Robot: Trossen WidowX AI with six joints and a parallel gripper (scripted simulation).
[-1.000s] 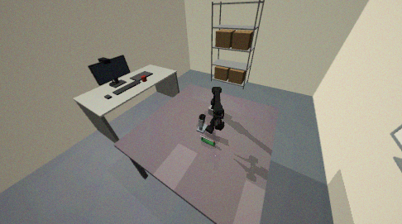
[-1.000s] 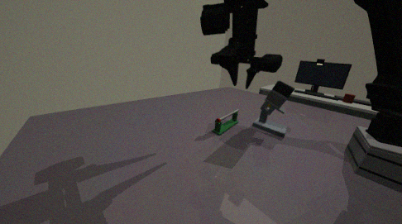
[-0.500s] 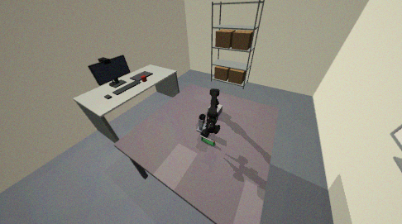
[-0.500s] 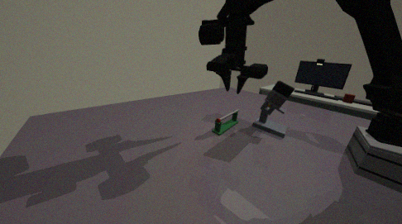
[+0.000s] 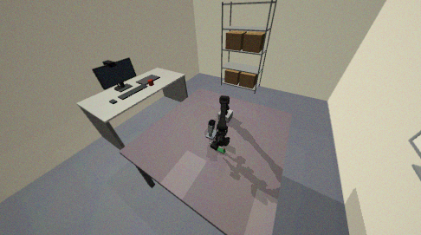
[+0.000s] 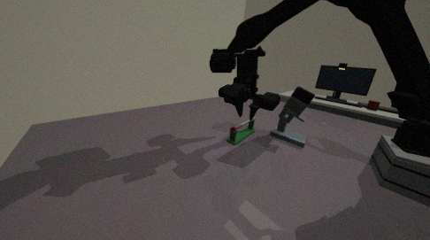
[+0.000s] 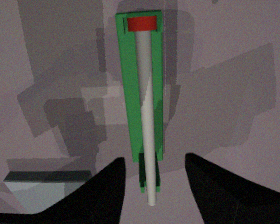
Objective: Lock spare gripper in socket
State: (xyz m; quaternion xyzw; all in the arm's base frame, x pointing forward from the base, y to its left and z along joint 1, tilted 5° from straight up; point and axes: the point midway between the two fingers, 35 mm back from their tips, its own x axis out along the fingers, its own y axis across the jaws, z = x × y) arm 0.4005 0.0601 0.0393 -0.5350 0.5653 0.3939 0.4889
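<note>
The green cradle is 4 cm below my gripper tip and 1 cm to the left of it. From my gripper tip the other things lie so: mount (13 cm behind, 10 cm to the right, 1 cm below); spare gripper (13 cm behind, 10 cm to the right, 6 cm above).
</note>
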